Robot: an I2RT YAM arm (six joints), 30 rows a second.
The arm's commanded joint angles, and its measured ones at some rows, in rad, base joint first. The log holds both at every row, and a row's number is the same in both.
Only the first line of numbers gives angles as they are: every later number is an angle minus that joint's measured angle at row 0.
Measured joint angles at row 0:
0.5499 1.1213 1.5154 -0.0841 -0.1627 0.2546
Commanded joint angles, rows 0 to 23:
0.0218 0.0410 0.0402 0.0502 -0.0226 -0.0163
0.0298 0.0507 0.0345 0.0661 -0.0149 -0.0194
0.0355 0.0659 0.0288 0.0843 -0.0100 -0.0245
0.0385 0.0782 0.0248 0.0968 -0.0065 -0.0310
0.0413 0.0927 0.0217 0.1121 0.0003 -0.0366
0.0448 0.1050 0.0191 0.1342 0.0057 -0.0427
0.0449 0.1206 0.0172 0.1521 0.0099 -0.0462
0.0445 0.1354 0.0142 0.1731 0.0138 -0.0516
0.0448 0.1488 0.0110 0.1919 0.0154 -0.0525
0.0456 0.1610 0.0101 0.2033 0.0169 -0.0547
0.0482 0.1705 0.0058 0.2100 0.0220 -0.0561
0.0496 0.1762 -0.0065 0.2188 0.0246 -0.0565
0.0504 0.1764 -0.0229 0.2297 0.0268 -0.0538
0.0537 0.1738 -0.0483 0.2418 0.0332 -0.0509
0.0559 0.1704 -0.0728 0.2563 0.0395 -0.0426
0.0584 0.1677 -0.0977 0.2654 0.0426 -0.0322
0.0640 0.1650 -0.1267 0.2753 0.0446 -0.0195
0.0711 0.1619 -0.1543 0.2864 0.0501 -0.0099
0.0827 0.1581 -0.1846 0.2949 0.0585 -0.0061
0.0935 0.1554 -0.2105 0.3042 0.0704 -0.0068
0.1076 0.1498 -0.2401 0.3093 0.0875 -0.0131
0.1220 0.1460 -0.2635 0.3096 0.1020 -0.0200
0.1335 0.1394 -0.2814 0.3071 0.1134 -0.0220
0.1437 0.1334 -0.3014 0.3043 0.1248 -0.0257
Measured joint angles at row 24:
0.1163 0.1763 -0.2735 0.2476 0.0778 -0.0206
